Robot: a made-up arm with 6 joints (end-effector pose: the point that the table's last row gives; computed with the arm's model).
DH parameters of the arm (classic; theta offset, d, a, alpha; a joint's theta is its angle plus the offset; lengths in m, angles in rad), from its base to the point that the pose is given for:
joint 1: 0 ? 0 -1.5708
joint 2: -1.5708 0 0.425 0
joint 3: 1.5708 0.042 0 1.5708
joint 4: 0 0.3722 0 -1.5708
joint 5: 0 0 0 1.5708
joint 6: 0 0.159 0 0
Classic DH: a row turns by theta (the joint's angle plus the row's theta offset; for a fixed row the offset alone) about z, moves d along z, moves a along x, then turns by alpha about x.
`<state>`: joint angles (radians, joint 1 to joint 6).
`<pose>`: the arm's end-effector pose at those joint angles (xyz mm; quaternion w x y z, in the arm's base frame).
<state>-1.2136 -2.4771 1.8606 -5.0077 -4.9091 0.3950</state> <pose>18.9 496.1 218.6 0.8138 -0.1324 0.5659 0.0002</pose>
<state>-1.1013 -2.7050 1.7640 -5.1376 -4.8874 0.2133</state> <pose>-45.7 498.1 100.5 0.8305 -0.2790 0.4547 -0.1600</pose>
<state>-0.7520 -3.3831 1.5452 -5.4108 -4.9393 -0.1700</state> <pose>-122.6 334.7 -226.4 0.7833 -0.4682 -0.0911 -0.3986</pose>
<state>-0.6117 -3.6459 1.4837 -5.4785 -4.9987 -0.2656</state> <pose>-76.4 239.1 -318.9 0.7288 -0.4486 -0.3185 -0.4076</pose>
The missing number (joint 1, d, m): 0.1979
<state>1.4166 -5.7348 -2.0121 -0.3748 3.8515 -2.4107</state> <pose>-85.0 -26.2 491.6 0.3965 -0.8895 -0.2255 -0.0275</pose>
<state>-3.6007 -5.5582 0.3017 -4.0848 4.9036 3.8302</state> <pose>-566.4 374.1 645.9 0.4077 -0.6548 0.5183 0.3693</pose>
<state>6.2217 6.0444 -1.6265 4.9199 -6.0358 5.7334</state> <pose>-605.2 41.2 465.7 0.4179 0.6681 -0.4126 -0.4570</pose>
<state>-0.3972 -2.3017 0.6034 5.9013 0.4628 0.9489</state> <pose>-764.1 337.4 -85.9 0.7944 -0.2236 -0.5490 0.1320</pose>
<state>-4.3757 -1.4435 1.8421 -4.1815 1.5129 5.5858</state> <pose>-54.0 -387.2 634.5 0.1832 0.5129 0.3349 -0.7689</pose>
